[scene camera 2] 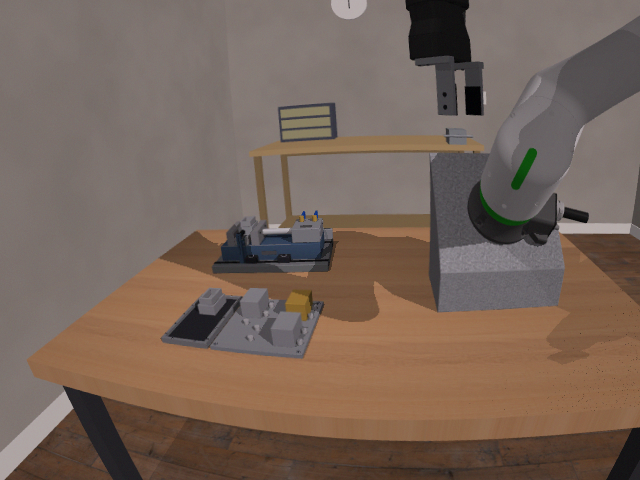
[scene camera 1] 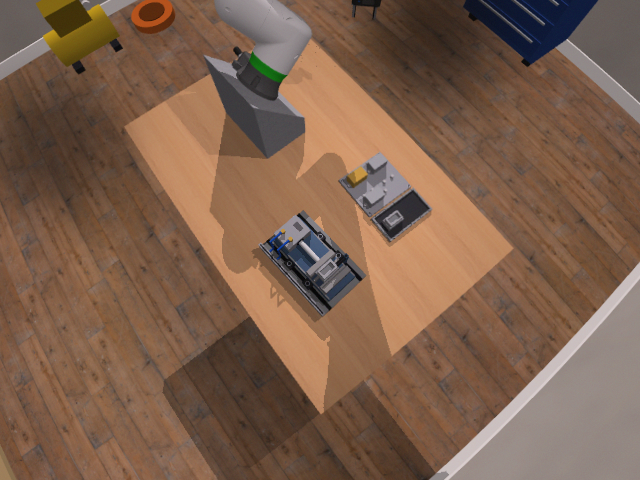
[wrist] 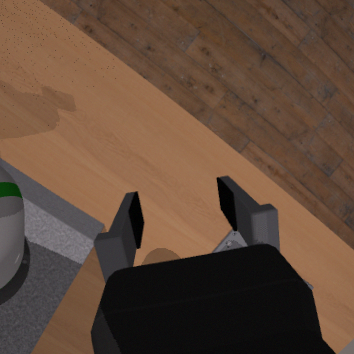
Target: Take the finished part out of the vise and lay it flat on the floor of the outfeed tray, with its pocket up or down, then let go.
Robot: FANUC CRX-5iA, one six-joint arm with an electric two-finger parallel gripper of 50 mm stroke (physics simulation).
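Places are measured from the arm's base along level axes (x ahead, y left, z up), in centimetres.
Pixels of known places: gripper, fingertip midpoint: (scene camera 2: 462, 115) (scene camera 1: 363, 15) (wrist: 179, 199); arm's base, origin of the base link: (scene camera 2: 501, 210) (scene camera 1: 256, 86).
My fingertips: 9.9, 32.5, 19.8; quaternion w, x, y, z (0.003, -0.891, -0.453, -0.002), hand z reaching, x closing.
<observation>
For each thing: its top centre in the pictures, then the offset to it from my fingertips, as dx, dy, dz.
- finished part, middle of its top: (scene camera 2: 247, 218) (scene camera 1: 327, 269) +52.6, -43.0, -26.4
- grey vise, middle of its top: (scene camera 2: 271, 223) (scene camera 1: 312, 255) +46.4, -44.5, -28.0
- similar grey part, middle of its top: (scene camera 2: 210, 293) (scene camera 1: 394, 218) +48.1, -14.6, -33.8
- grey plate, middle of its top: (scene camera 2: 269, 322) (scene camera 1: 375, 183) +33.4, -11.7, -37.1
- yellow block, middle of its top: (scene camera 2: 298, 296) (scene camera 1: 357, 174) +29.0, -16.6, -33.5
The finished part (scene camera 1: 326, 269) (scene camera 2: 248, 222), a small light grey block with its pocket up, sits between the jaws of the blue and grey vise (scene camera 1: 347, 285) (scene camera 2: 298, 250). The outfeed tray (scene camera 1: 412, 204) (scene camera 2: 193, 330) has a black floor and a grey rim. A similar grey part (scene camera 1: 393, 219) (scene camera 2: 210, 301) stands in it, pocket up, at the end nearer the vise. My gripper (scene camera 1: 363, 16) (scene camera 2: 460, 111) (wrist: 179, 199) is open and empty. It hangs high above the table, beside the robot base and well away from the vise and tray.
A grey plate (scene camera 1: 393, 181) (scene camera 2: 230, 345) with pegs adjoins the tray. It carries two grey blocks (scene camera 1: 377, 162) (scene camera 2: 285, 329) and a yellow block (scene camera 1: 356, 176) (scene camera 2: 299, 303). Blue clamps or fittings (scene camera 1: 279, 242) rise at the vise's far end. The grey angular robot pedestal (scene camera 1: 253, 121) (scene camera 2: 496, 289) stands on the table.
</observation>
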